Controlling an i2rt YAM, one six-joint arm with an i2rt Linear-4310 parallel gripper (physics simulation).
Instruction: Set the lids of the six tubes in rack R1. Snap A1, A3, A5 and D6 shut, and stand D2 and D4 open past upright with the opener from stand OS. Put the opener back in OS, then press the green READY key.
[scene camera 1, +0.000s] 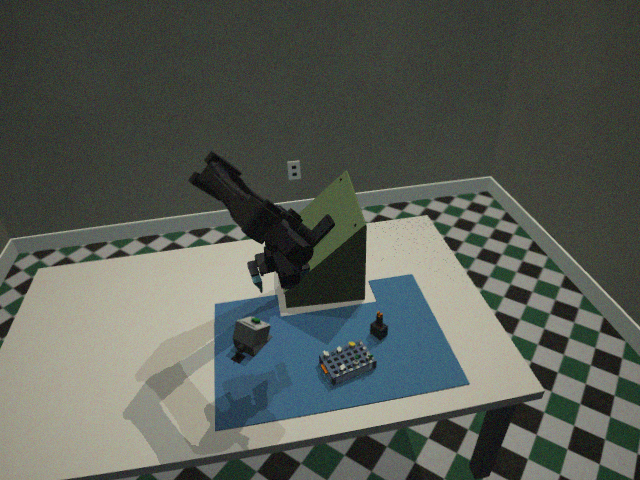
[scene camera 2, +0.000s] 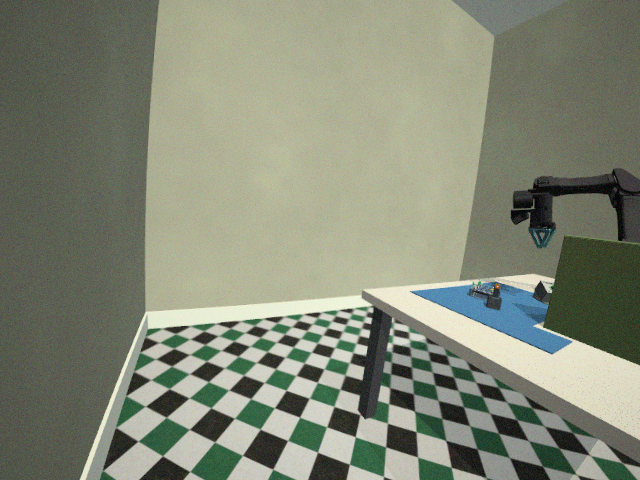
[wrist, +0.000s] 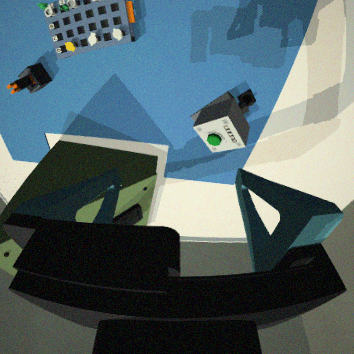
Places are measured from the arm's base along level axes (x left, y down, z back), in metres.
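Where they show: gripper, fingertip midpoint: (scene camera 1: 279, 286) (scene camera 2: 541, 247) (wrist: 177, 174); arm's base, origin of the base link: (scene camera 1: 310, 242) (scene camera 2: 626, 288).
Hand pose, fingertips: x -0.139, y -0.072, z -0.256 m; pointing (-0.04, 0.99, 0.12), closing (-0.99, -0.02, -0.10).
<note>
Each offset is from my fingertips to the top centre of the thing. "spot": to the spot under its first point. Level surfaces: height alone.
The grey-blue rack {dx +0.140, dy +0.162, dz -0.117 m} (scene camera 1: 356, 373) (scene camera 2: 483, 292) (wrist: 105, 44) stands on the blue mat. In the wrist view a yellow cap {dx +0.167, dy +0.179, dz -0.083 m} (wrist: 69, 46) and two white caps line its near row; green and clear tube parts stand at the far side, partly cut off. Lid angles are too small to tell. The orange-tipped opener {dx +0.262, dy +0.136, dz -0.035 m} (scene camera 1: 379, 316) (scene camera 2: 496, 286) (wrist: 17, 86) stands upright in its dark stand (scene camera 1: 378, 330) (scene camera 2: 493, 301) (wrist: 44, 73). The green key (scene camera 1: 255, 320) (wrist: 214, 139) is on the grey box {spot: dx -0.095, dy +0.155, dz +0.002 m} (scene camera 1: 250, 335) (wrist: 232, 107). My gripper (scene camera 1: 283, 279) (scene camera 2: 541, 246) (wrist: 177, 174) is open and empty, high above the table, away from rack and opener.
A large green wedge (scene camera 1: 336, 217) (scene camera 2: 594, 289) (wrist: 100, 155) with a sloped face stands close to the arm, behind the blue mat {dy +0.221 m} (scene camera 1: 423, 356) (wrist: 150, 65). A small dark block {spot: dx -0.138, dy +0.211, dz -0.013 m} (scene camera 1: 238, 356) (wrist: 246, 98) sits beside the grey box. All stand on the pale table {dy +0.223 m} (scene camera 1: 103, 310).
</note>
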